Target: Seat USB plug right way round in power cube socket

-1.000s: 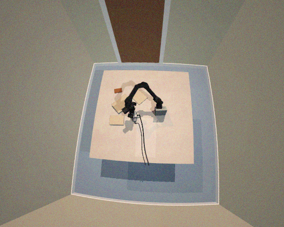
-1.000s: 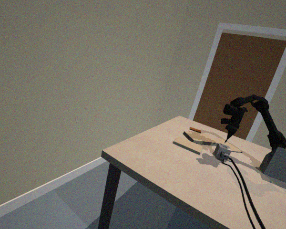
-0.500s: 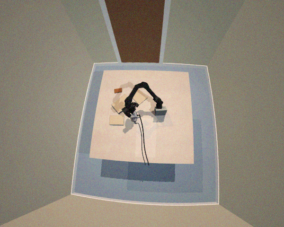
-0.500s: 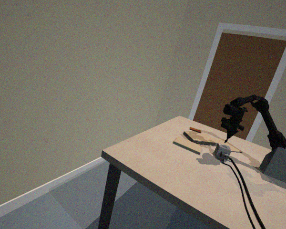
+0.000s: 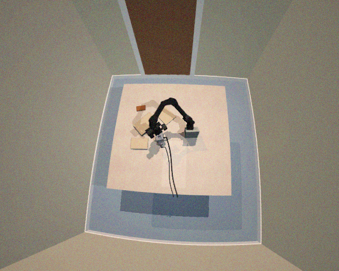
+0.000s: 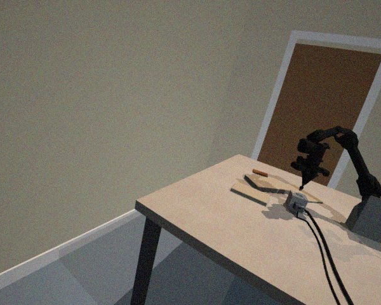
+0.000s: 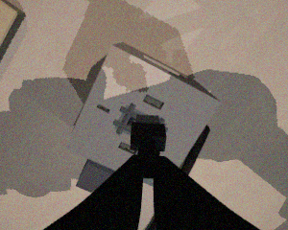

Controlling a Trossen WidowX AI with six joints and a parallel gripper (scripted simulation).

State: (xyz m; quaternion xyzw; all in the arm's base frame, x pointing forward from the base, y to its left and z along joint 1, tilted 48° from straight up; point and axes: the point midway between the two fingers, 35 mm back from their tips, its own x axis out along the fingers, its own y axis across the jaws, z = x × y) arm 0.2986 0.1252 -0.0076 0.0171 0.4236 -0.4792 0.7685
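The USB plug is 2 cm below my gripper tip. Also, from my gripper tip: USB socket 7 cm below, 1 cm to the left; then small orange block 34 cm to the right, 28 cm ahead, 13 cm below.
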